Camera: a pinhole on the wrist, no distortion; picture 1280 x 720 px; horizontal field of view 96.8 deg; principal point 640.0 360.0 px. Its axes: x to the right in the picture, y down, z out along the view. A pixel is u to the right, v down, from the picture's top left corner.
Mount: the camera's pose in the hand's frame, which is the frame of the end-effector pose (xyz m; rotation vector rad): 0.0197 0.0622 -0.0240 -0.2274 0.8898 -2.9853
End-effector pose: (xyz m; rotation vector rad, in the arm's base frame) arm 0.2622 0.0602 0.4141 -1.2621 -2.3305 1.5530
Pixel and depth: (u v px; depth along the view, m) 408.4 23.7 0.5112
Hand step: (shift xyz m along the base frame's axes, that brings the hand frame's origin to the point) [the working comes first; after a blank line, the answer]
In the camera's frame: -0.2084 -0.3026 0.5112

-0.4240 -0.1858 -0.4120
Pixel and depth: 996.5 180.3 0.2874
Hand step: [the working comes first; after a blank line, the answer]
In the camera's frame: 0.1803 -0.0909 0.2874

-0.0752 -0.2920 -0.0758
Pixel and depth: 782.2 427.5 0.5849
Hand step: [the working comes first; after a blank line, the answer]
In the camera's frame: 0.1464 0.0695 0.5849

-0.3679 -0.4025 0.0566
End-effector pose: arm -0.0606 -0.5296 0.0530 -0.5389 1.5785 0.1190
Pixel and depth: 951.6 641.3 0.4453
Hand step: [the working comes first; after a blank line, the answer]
In the camera's frame: 0.2442 0.2204 0.4453

0.3861 -0.1890 0.2259
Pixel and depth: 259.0 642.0 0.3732
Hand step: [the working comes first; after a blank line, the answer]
In the camera's frame: -0.2502 0.1852 0.3732

0.2553 -0.2717 -0.2504
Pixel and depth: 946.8 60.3 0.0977
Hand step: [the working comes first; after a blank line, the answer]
In the camera's frame: 0.0528 -0.0515 0.0977

0.0639 0.0841 -0.0044
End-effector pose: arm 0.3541 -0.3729 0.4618 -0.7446 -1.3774 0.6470
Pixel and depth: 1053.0 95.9 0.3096
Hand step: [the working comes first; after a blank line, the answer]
In the camera's frame: 0.2250 -0.1439 0.3096

-0.3537 -0.0901 -0.0828
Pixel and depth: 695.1 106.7 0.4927
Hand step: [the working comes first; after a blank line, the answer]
In the camera's frame: 0.0478 -0.2196 0.4927

-0.5034 0.0677 0.0700
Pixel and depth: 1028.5 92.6 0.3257
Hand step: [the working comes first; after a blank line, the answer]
In the camera's frame: 0.2227 -0.1533 0.3257

-0.3713 -0.0852 -0.0785
